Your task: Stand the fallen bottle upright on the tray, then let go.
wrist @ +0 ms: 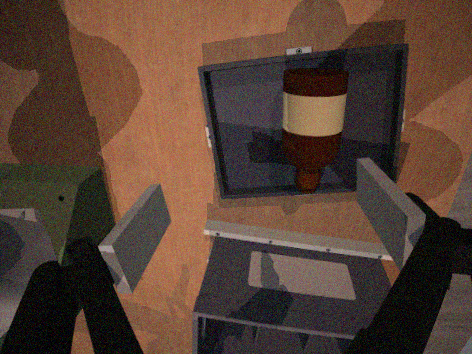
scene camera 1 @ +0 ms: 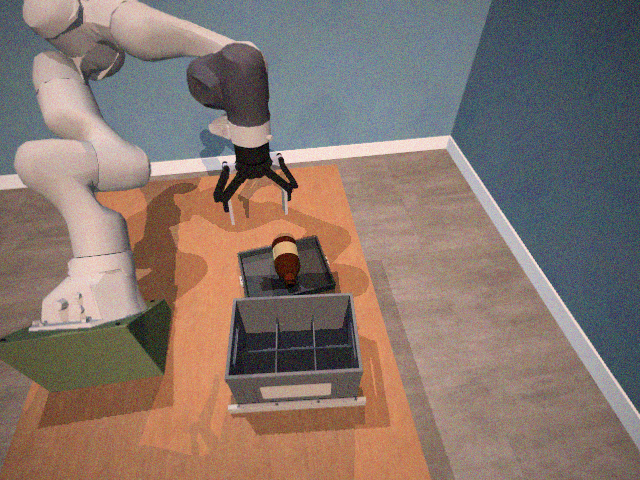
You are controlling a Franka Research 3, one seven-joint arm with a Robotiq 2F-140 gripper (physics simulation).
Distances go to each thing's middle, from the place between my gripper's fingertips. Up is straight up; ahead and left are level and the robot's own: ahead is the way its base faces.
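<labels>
Brown bottle (scene camera 1: 285,254): 19 cm below my hand, 2 cm to the right of it, 6 cm ahead of it.
</labels>
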